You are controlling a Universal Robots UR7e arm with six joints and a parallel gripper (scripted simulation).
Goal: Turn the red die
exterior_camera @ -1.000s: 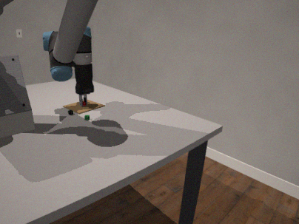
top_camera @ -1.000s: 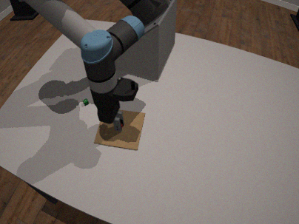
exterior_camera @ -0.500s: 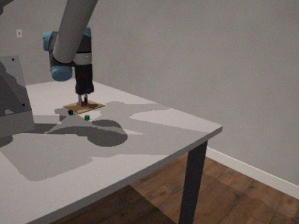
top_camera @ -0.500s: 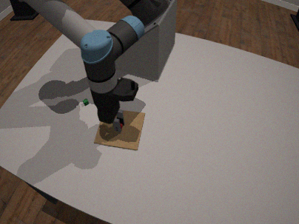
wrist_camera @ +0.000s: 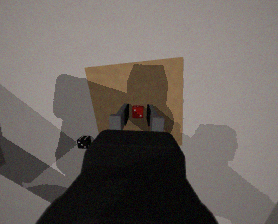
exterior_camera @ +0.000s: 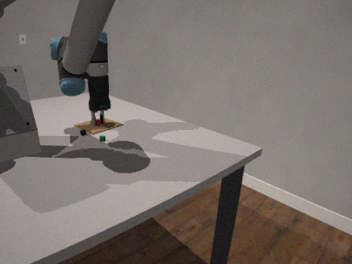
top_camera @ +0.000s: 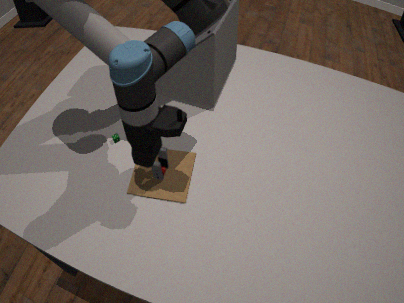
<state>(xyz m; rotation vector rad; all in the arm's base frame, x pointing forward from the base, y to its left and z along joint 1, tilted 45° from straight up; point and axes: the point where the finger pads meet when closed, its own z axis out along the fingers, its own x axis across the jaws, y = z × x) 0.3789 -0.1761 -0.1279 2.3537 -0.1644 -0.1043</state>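
Now: hand 10 mm above the red die. The rest, counted from my hand: green die: 70 mm behind, 150 mm to the right, 20 mm below; black die: 90 mm behind, 50 mm to the right, 20 mm below; tan mat: 20 mm below.
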